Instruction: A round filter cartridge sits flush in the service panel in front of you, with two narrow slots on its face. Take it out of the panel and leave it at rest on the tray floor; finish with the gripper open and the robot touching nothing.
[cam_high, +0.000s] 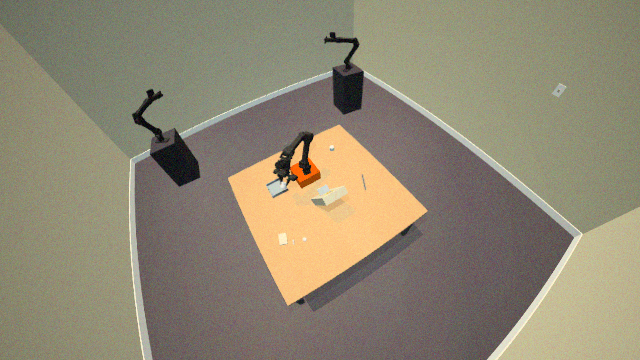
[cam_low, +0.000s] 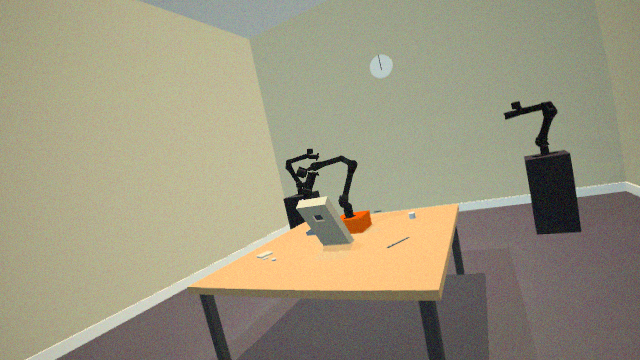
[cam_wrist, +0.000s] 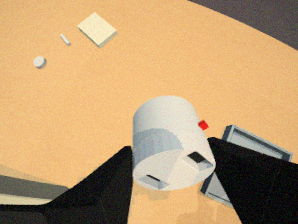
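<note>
Now: the blue-grey tray 250 mm below my gripper tip, 190 mm behind it and 50 mm to the right of it. The rest, counted from my gripper tip: pale card 280 mm ahead, 250 mm below, 180 mm to the right; round filter cartridge right at my gripper tip; grey service panel 270 mm to the left, 180 mm ahead, 110 mm below.
</note>
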